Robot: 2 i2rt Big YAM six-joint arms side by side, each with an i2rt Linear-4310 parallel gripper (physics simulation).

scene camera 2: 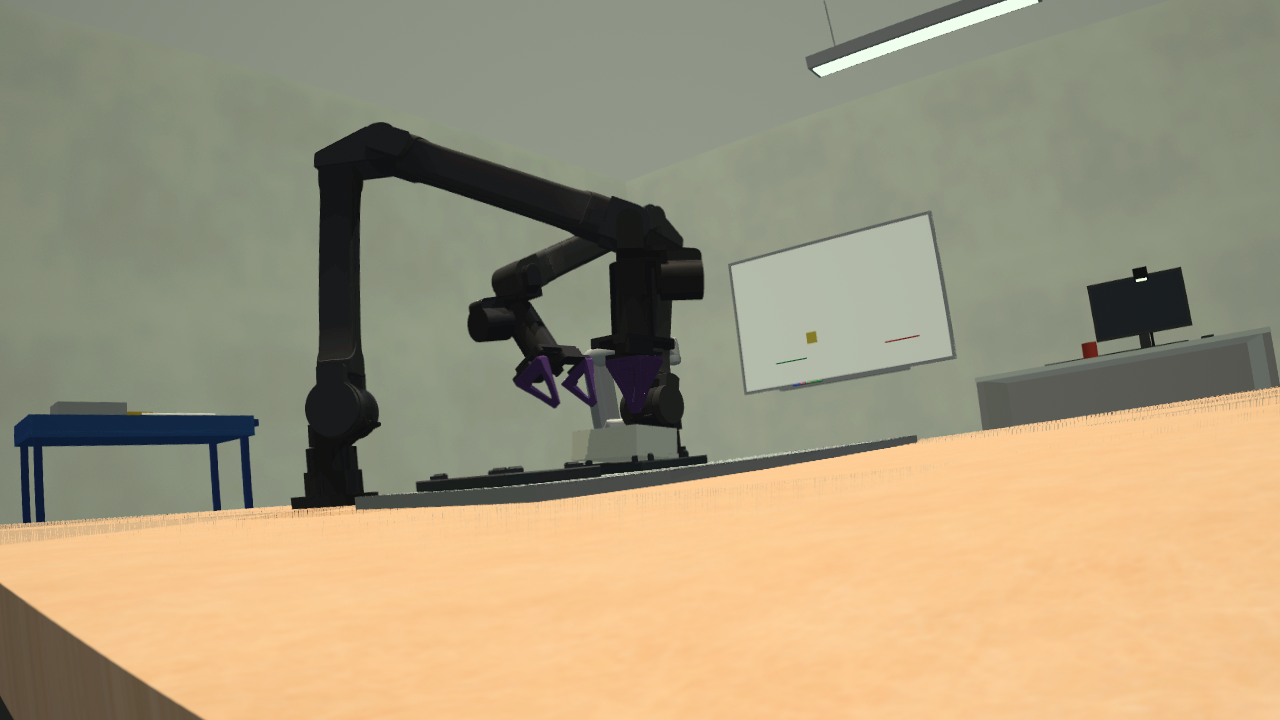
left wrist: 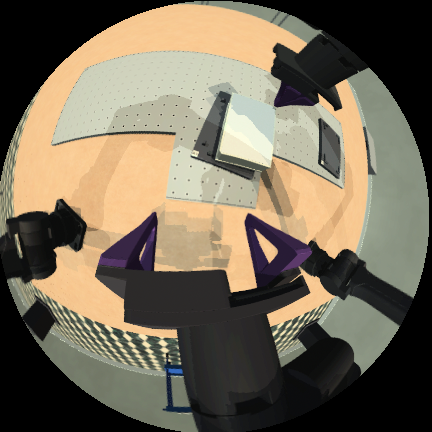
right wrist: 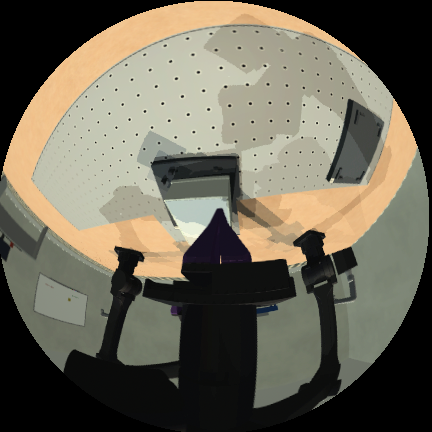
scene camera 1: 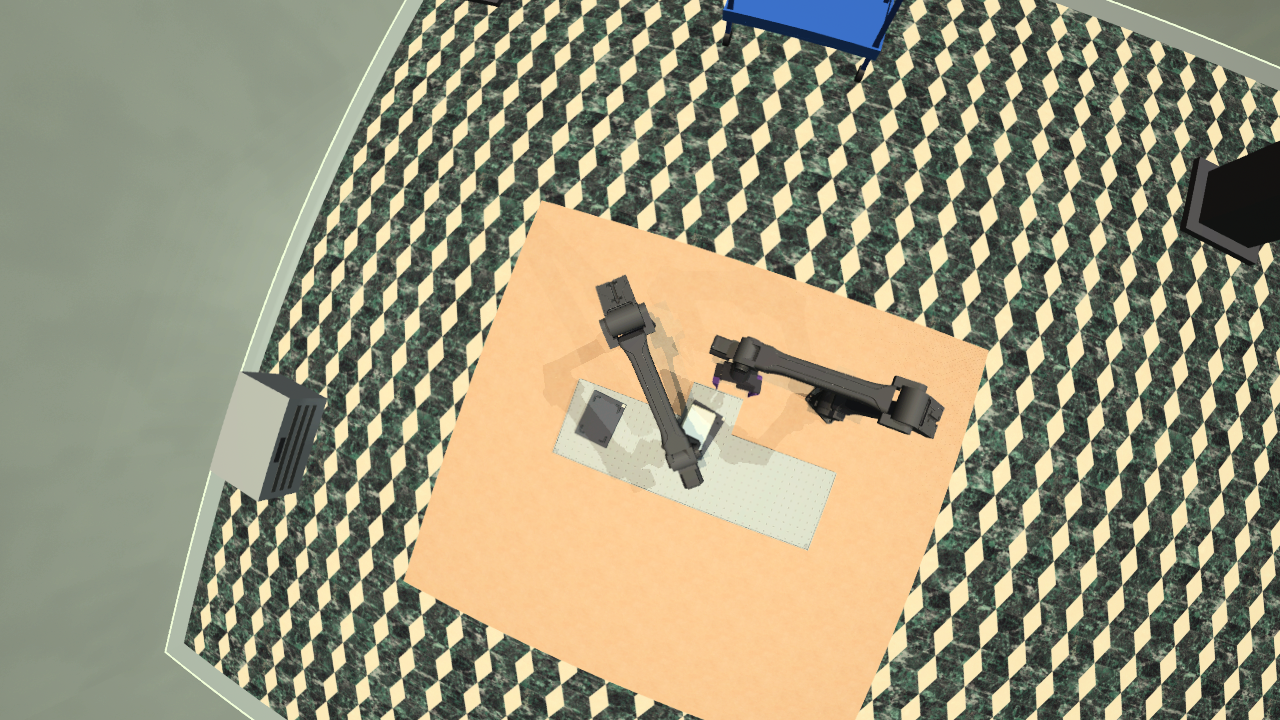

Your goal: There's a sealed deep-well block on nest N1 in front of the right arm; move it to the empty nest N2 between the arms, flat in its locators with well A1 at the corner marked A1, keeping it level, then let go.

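Seen in the pictures: left gripper, between the fingertips: [scene camera 2: 576, 405] [left wrist: 202, 216] [scene camera 1: 732, 391]; right gripper, between the fingertips: [scene camera 2: 636, 413] [left wrist: 274, 103] [right wrist: 219, 211]; left arm's base, origin of its link: [left wrist: 68, 224] [right wrist: 129, 252] [scene camera 1: 825, 403]; right arm's base, origin of its link: [scene camera 2: 335, 505] [left wrist: 309, 258] [right wrist: 308, 237].
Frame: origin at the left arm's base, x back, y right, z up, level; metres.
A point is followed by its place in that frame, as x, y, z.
The sealed deep-well block [scene camera 1: 702, 420] {-0.344, 0.239, 0.072} [scene camera 2: 651, 440] {-0.436, 0.223, 0.052} [left wrist: 248, 131] {-0.360, 0.239, 0.072} [right wrist: 197, 207] {-0.416, 0.219, 0.071} stands on nest N2 [scene camera 2: 695, 460] {-0.445, 0.165, 0.019} [left wrist: 206, 131] {-0.336, 0.184, 0.025}. It looks slightly turned against the nest's edges in the wrist views; whether it is fully seated in the locators I cannot tell. The nest's pale corner mark [left wrist: 195, 153] {-0.290, 0.194, 0.025} shows; the block's own A1 does not. Nest N1 [scene camera 1: 599, 418] {-0.600, 0.470, 0.025} [left wrist: 330, 148] {-0.589, 0.462, 0.025} [right wrist: 359, 150] {-0.597, 0.464, 0.025} is empty. My right gripper [scene camera 2: 636, 410] {-0.436, 0.241, 0.090} [right wrist: 219, 211] {-0.436, 0.241, 0.090} is shut and empty, above the block and apart from it. My left gripper [scene camera 1: 737, 389] {-0.217, 0.247, 0.125} [left wrist: 202, 216] {-0.217, 0.247, 0.125} is open and empty, off to one side of N2.
Both nests are on a pale perforated plate [scene camera 1: 769, 492] {-0.339, -0.090, 0.013} [left wrist: 125, 95] {-0.325, -0.026, 0.013} [right wrist: 150, 100] {-0.527, 0.132, 0.013} on the wooden table [scene camera 1: 554, 555] {-1.049, 0.216, 0.000}. In scene camera 1 the right arm reaches over the plate between the nests. A blue cart [scene camera 1: 805, 34] stands beyond the table.
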